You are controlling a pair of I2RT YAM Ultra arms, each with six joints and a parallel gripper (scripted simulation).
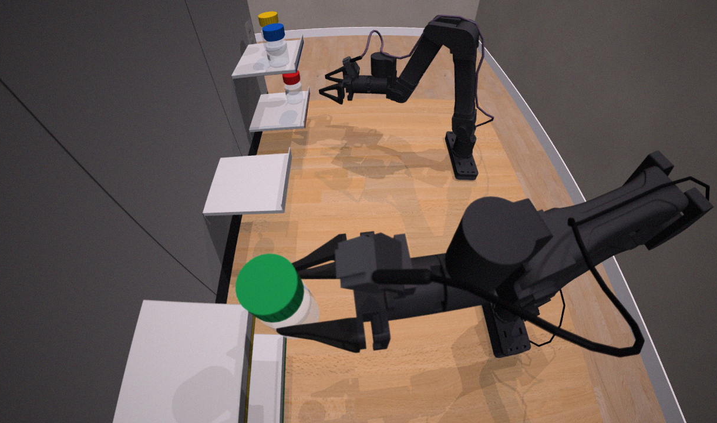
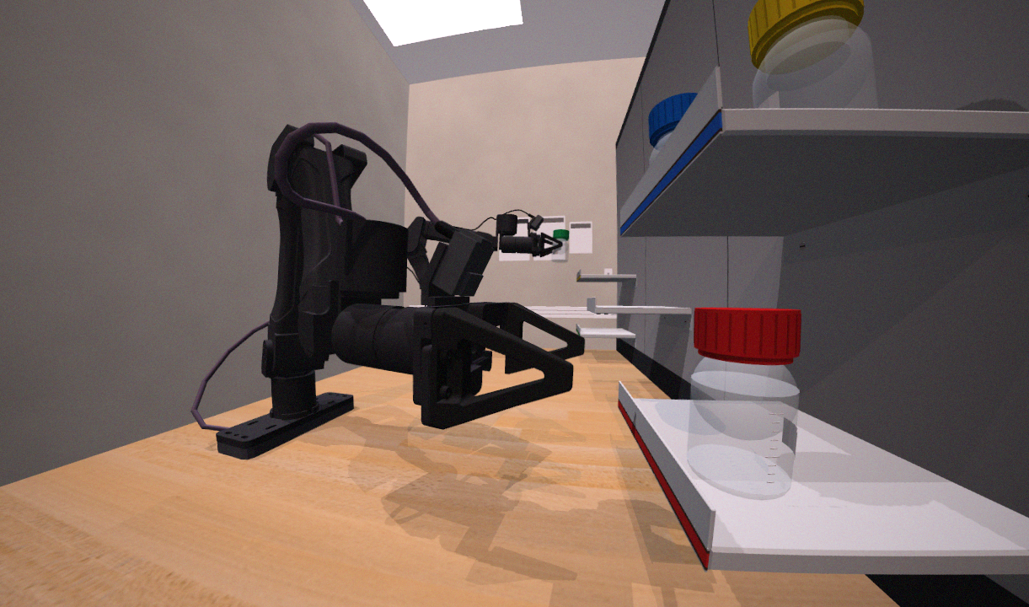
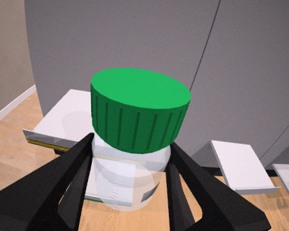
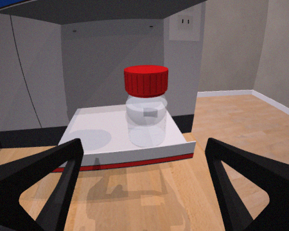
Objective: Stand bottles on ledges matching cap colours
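Right now my right hand is 15 cm short of the yellow-capped bottle, 2 cm to the left of it and 17 cm below it. Round my right hand: grey wall: 23 cm ahead, 44 cm to the left, 27 cm above; blue-capped bottle: 11 cm ahead, 9 cm to the left, 17 cm above; red-capped bottle: 11 cm ahead, 1 cm to the right, 2 cm below.
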